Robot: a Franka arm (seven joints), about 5 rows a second.
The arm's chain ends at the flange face. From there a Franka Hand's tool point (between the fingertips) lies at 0.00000 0.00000 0.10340 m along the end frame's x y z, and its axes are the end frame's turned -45 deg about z.
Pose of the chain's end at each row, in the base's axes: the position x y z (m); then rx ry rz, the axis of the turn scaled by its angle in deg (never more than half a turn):
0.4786, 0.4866, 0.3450, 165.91, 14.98, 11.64
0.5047, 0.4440, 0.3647, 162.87, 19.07, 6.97
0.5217, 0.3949, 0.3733, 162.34, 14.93, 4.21
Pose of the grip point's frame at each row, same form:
0.4948, 0.4648, 0.2452, 146.05, 76.54, 3.43
0.5165, 0.4169, 0.2656, 142.72, 79.69, -2.31
0.5297, 0.3654, 0.2745, 144.38, 75.98, -5.40

